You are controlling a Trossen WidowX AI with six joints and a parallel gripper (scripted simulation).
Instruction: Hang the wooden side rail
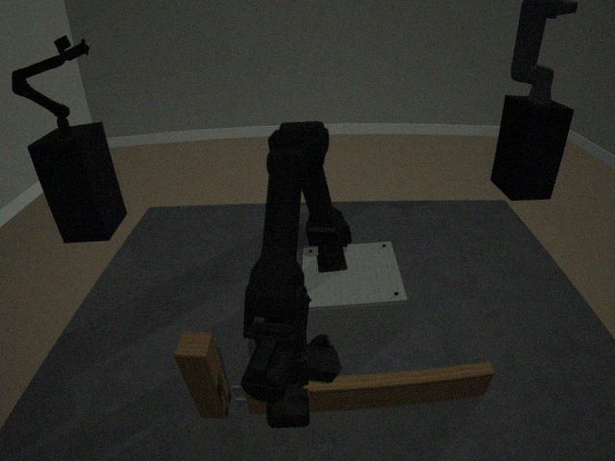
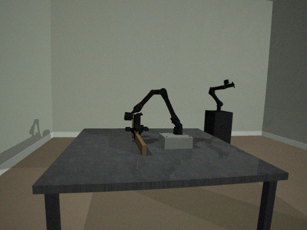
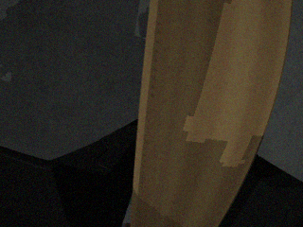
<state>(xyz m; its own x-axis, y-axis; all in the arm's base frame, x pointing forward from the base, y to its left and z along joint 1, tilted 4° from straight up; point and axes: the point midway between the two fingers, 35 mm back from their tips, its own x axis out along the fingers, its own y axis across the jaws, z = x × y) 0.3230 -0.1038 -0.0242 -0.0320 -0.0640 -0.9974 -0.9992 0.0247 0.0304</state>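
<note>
The wooden headboard post is 140 mm to the right of my gripper tip and 60 mm above it.
</note>
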